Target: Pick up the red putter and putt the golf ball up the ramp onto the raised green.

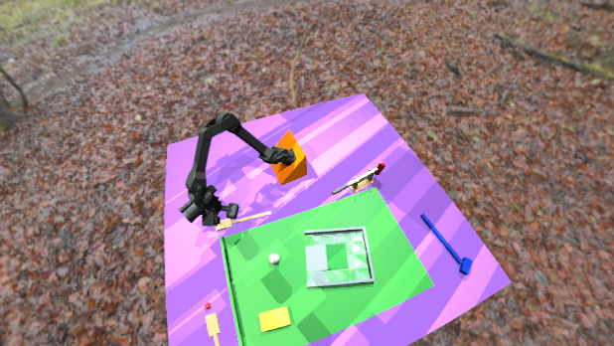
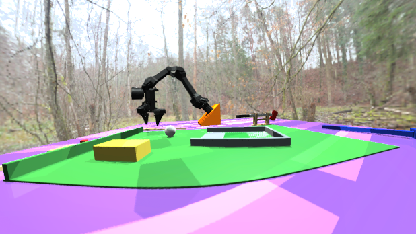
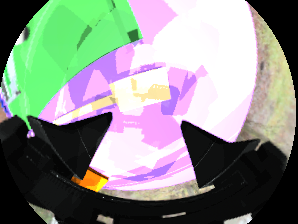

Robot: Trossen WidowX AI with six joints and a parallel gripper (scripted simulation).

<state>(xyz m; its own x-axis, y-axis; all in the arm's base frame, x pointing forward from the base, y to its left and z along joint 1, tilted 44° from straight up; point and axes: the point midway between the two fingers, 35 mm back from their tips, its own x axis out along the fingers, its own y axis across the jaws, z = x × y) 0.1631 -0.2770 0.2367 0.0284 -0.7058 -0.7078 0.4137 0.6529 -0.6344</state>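
Right now my gripper tip is 250 mm short of the white golf ball and 180 mm to the right of it. The rest, counted from my gripper tip: yellow block: 460 mm ahead, 120 mm to the left, 10 mm below; green wall: 330 mm ahead, 10 mm to the right, 10 mm below; red putter: 640 mm to the left, 40 mm ahead, 30 mm above.
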